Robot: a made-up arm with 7 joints.
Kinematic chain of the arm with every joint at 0, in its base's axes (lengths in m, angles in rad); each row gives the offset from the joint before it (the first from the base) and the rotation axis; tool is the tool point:
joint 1: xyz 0 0.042 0 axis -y
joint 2: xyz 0 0.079 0 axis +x
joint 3: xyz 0 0 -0.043 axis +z
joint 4: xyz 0 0 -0.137 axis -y
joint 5: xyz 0 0 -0.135 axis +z
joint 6: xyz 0 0 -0.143 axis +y
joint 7: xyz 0 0 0 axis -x
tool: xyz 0 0 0
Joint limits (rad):
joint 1: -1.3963..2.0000
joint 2: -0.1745..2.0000
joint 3: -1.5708..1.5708
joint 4: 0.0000..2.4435
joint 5: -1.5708..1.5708
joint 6: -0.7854..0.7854
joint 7: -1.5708..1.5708
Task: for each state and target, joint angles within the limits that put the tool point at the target. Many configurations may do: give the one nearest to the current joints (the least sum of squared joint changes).
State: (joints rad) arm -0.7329 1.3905 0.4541 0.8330 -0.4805 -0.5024 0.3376
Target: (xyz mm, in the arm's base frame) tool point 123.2 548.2 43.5
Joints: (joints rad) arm -0.4433 1.5997 0.7108 0.4553 -0.4805 -0.5024 0.3376
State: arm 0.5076 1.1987 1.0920 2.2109 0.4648 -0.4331 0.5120
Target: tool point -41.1 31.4 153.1
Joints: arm 0.5948 1.9220 1.2778 2.4413 0.4648 -0.4331 0.5120
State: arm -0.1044 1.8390 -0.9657 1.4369 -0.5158 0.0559 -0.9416
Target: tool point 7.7 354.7 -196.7
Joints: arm -0.2781 2.0000 -1.3450 1.7346 -0.5158 0.0559 -0.9416
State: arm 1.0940 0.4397 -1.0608 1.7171 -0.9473 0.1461 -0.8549
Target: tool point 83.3 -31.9 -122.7
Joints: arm 0.5964 0.7638 -1.5708 2.2687 -0.9473 0.1461 -0.8549
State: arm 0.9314 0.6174 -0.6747 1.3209 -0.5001 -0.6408 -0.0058
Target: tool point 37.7 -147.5 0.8
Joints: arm 1.1105 -0.1745 -1.5034 1.9406 -0.5001 -0.6408 -0.0058
